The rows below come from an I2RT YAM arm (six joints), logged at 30 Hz.
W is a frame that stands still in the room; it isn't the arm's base.
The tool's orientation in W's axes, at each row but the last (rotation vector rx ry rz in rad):
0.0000 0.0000 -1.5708
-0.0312 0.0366 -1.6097
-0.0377 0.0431 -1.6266
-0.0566 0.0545 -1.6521
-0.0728 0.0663 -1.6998
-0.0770 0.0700 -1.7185
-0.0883 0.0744 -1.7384
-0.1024 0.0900 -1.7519
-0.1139 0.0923 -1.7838
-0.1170 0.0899 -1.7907
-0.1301 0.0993 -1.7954
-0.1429 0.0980 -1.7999
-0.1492 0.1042 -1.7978
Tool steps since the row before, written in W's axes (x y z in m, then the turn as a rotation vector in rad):
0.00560 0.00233 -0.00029 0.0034 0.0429 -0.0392
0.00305 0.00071 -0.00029 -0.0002 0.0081 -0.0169
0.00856 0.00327 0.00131 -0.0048 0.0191 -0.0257
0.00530 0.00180 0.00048 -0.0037 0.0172 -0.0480
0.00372 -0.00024 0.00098 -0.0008 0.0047 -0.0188
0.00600 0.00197 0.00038 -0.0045 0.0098 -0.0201
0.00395 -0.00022 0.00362 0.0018 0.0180 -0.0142
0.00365 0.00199 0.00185 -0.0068 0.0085 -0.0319
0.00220 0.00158 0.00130 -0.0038 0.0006 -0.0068
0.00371 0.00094 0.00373 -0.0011 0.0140 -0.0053
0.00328 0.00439 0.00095 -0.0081 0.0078 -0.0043
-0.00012 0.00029 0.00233 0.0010 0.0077 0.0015
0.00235 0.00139 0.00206 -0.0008 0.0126 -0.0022
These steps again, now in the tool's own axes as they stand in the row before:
-0.00233 0.00560 -0.00029 -0.0429 0.0034 -0.0392
-0.00083 0.00303 -0.00016 -0.0080 0.0002 -0.0169
-0.00375 0.00829 0.00173 -0.0187 -0.0045 -0.0260
-0.00223 0.00509 0.00085 -0.0170 -0.0017 -0.0482
-0.00023 0.00362 0.00130 -0.0047 0.0002 -0.0188
-0.00283 0.00558 0.00092 -0.0092 -0.0041 -0.0205
-0.00038 0.00355 0.00400 -0.0183 0.0002 -0.0139
-0.00258 0.00298 0.00227 -0.0077 -0.0044 -0.0325
-0.00198 0.00163 0.00157 0.0000 -0.0030 -0.0072
-0.00161 0.00292 0.00418 -0.0136 -0.0035 -0.0054
-0.00498 0.00204 0.00142 -0.0059 -0.0090 -0.0054
-0.00015 -0.00052 0.00229 -0.0077 -0.0010 0.0017
-0.00179 0.00163 0.00242 -0.0122 -0.0033 -0.0022

